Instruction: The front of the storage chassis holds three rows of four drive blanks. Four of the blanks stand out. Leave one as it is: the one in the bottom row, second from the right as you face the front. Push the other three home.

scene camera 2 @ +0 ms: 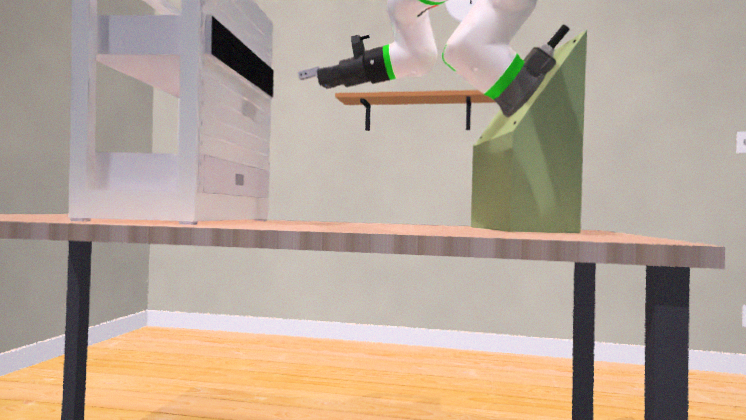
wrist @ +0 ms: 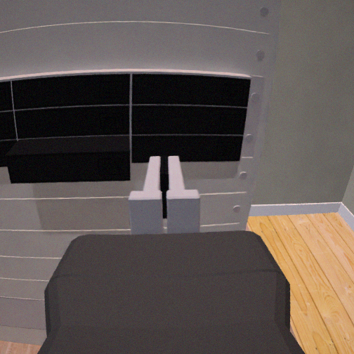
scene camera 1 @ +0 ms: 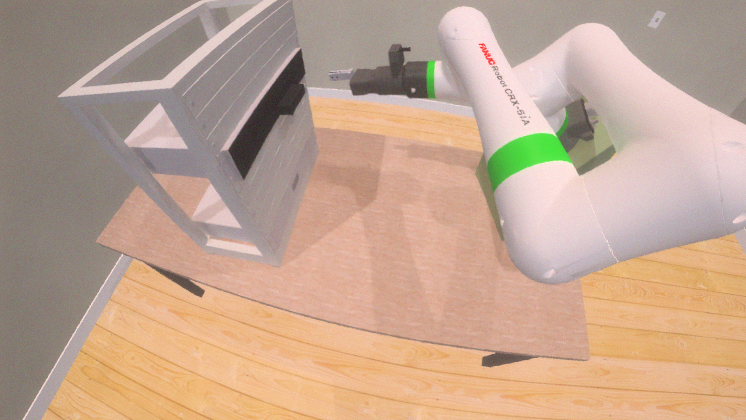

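Where they show: gripper, between the fingertips: point(scene camera 2: 299, 76) point(scene camera 1: 330, 76); arm's base, origin of its link: point(scene camera 2: 525, 94).
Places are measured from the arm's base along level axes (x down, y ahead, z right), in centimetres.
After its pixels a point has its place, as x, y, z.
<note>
The storage chassis point(scene camera 1: 194, 121) {-19.5, 59.2, -57.0} point(scene camera 2: 188, 120) {13.2, 60.6, -58.5} point(wrist: 200, 30) stands upright with its front toward the arm. The black bottom-row blank second from the right point(scene camera 1: 292, 102) {-4.8, 63.9, -30.5} point(wrist: 70, 166) stands out clearly. The three blanks of the rightmost column, such as the bottom one point(wrist: 210, 149), look flush in the wrist view. No other blank visibly stands out in scene camera 1; the leftmost column is outside the wrist view. My gripper point(scene camera 1: 329, 75) {-6.6, 60.8, -17.9} point(scene camera 2: 300, 74) {-6.6, 60.8, -17.9} point(wrist: 164, 174) is shut and empty. Its tips are apart from the front, near the rightmost column's lower edge in the wrist view.
The chassis stands on the wooden table point(scene camera 1: 417, 292) {36.1, 18.6, -44.5} point(scene camera 2: 365, 249) {39.1, 15.9, -58.0}. The green pedestal point(scene camera 2: 548, 172) {21.6, -8.0, -10.2} carries the arm at the other end. A wall shelf point(scene camera 2: 417, 97) with dark brackets shows beyond the arm. The raised blank is left of the fingers in the wrist view.
</note>
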